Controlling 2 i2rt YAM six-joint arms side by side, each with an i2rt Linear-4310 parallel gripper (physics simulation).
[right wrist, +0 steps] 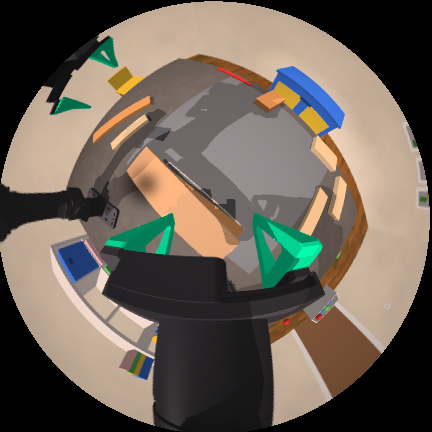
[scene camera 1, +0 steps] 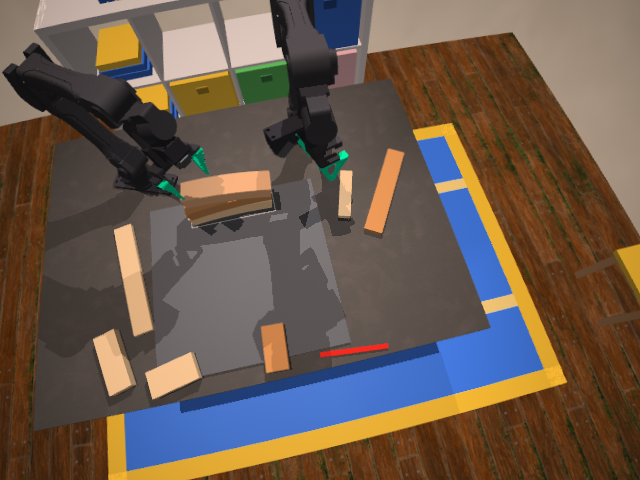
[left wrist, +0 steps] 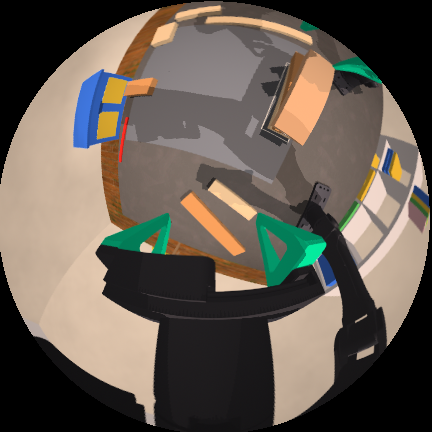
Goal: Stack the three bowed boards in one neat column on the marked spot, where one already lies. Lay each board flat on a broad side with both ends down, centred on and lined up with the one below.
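Places are measured from the left arm's base along level axes (x right, y ahead, z up), in centimetres.
Pixels of known places: left gripper, fingertip midpoint: [right wrist: 102, 85] [scene camera 1: 321, 167] [left wrist: 212, 217]; right gripper, fingertip midpoint: [right wrist: 213, 217] [scene camera 1: 195, 186]; left arm's base, link origin: [right wrist: 100, 206] [left wrist: 311, 211]; right arm's base, link origin: [scene camera 1: 146, 181].
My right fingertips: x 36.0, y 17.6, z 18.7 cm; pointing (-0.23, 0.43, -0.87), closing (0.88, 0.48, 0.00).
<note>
For each thing: its top centre in the pictures, then the offset to it from my right fingertips. "spot": a spot on its surface instead.
- marked spot, surface spot: [scene camera 1: 258, 213] spot: dx -11.6, dy +4.0, dz -18.2 cm
- top bowed board, top centre: [right wrist: 171, 200] [left wrist: 313, 86] [scene camera 1: 224, 184] dx -6.5, dy -1.3, dz -5.7 cm
- brown layer, top centre: [right wrist: 184, 202] [left wrist: 303, 87] [scene camera 1: 225, 193] dx -5.4, dy -1.1, dz -9.6 cm
- pale layer, top centre: [scene camera 1: 228, 200] dx -5.4, dy -0.8, dz -13.3 cm
- orange plank, top centre: [scene camera 1: 385, 188] [left wrist: 215, 228] [right wrist: 116, 117] dx -49.0, dy +13.7, dz -17.1 cm
- pale block, top centre: [left wrist: 232, 200] [scene camera 1: 345, 192] [right wrist: 127, 130] dx -37.6, dy +9.6, dz -17.2 cm
- long pale plank, top centre: [scene camera 1: 131, 276] [right wrist: 304, 234] dx +27.8, dy +6.9, dz -17.2 cm
- orange block, top centre: [scene camera 1: 274, 347] [left wrist: 136, 86] [right wrist: 271, 98] dx -1.4, dy +41.6, dz -15.4 cm
- red strip, top centre: [scene camera 1: 354, 350] [left wrist: 121, 139] [right wrist: 233, 74] dx -19.1, dy +50.8, dz -18.1 cm
On the marked spot [scene camera 1: 258, 213] several wooden layers lie one over another. The top bowed board [scene camera 1: 227, 184] [left wrist: 307, 100] [right wrist: 180, 205] shows a broad salmon face. Under it a brown layer [scene camera 1: 206, 207] [right wrist: 227, 225] and a pale layer [scene camera 1: 242, 210] show along the side facing scene camera 1. The layers' edges are not parallel there; exact contact and tilt are unclear. My right gripper [scene camera 1: 195, 185] [right wrist: 213, 217] is open at the stack's left end in scene camera 1, with nothing gripped. My left gripper [scene camera 1: 317, 164] [left wrist: 212, 217] [right wrist: 102, 85] is open and empty, above the table right of the stack.
An orange plank [scene camera 1: 384, 191] [left wrist: 212, 223] and a pale block [scene camera 1: 345, 193] [left wrist: 232, 199] lie right of the stack. A long pale plank [scene camera 1: 133, 281] lies at the left. Pale blocks [scene camera 1: 113, 362] [scene camera 1: 173, 375], an orange block [scene camera 1: 275, 347] and a red strip [scene camera 1: 354, 350] lie near the front edge.
</note>
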